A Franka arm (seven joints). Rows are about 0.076 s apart.
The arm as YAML. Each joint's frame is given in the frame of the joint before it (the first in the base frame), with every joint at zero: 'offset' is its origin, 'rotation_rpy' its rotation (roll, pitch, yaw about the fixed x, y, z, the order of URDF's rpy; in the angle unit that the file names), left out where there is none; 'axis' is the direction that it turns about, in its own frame. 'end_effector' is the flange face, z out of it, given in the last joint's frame.
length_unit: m
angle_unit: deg
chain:
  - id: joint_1
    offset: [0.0, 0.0, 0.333]
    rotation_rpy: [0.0, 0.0, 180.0]
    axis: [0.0, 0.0, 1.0]
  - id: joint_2
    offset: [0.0, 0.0, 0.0]
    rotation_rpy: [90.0, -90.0, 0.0]
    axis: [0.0, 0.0, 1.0]
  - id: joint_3
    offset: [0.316, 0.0, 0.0]
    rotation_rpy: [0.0, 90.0, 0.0]
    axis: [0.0, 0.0, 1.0]
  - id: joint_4
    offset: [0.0, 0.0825, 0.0]
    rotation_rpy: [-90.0, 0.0, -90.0]
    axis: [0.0, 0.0, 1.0]
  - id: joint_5
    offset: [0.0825, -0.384, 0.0]
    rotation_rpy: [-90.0, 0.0, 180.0]
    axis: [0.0, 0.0, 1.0]
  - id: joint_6
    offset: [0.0, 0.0, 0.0]
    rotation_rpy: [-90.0, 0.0, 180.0]
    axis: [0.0, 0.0, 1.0]
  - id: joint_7
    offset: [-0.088, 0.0, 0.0]
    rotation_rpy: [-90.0, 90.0, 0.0]
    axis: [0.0, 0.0, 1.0]
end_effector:
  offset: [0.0, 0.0, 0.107]
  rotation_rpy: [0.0, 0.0, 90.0]
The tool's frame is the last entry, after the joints.
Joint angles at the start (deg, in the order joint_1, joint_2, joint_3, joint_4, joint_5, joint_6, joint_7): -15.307, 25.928, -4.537, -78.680, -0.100, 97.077, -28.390
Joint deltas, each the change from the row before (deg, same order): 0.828, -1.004, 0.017, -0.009, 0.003, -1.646, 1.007; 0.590, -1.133, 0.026, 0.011, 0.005, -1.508, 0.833; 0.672, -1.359, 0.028, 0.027, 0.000, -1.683, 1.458; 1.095, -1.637, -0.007, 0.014, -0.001, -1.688, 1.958; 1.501, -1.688, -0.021, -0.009, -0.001, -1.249, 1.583; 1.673, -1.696, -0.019, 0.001, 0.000, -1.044, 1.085; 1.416, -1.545, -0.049, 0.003, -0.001, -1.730, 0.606; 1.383, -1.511, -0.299, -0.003, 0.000, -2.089, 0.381; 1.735, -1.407, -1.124, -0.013, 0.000, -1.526, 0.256; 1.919, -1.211, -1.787, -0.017, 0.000, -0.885, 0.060
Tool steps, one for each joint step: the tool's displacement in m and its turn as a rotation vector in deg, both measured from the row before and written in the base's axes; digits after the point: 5 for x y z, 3 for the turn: -0.00209, 0.01098, 0.00964, 0.149, 0.602, -0.213; -0.00324, 0.00835, 0.01141, 0.083, 0.329, -0.262; -0.00418, 0.00946, 0.01383, -0.028, 0.276, -0.796; -0.00422, 0.01389, 0.01674, -0.182, 0.036, -0.896; -0.00317, 0.01786, 0.01744, -0.243, -0.421, -0.119; -0.00333, 0.01945, 0.01761, -0.196, -0.649, 0.554; -0.00585, 0.01633, 0.01484, 0.056, 0.162, 0.727; -0.00778, 0.01346, 0.01378, 0.100, 0.562, 0.669; -0.00761, 0.00892, 0.01323, -0.151, 0.137, 0.353; -0.00667, 0.00407, 0.01189, -0.304, -0.298, 0.089
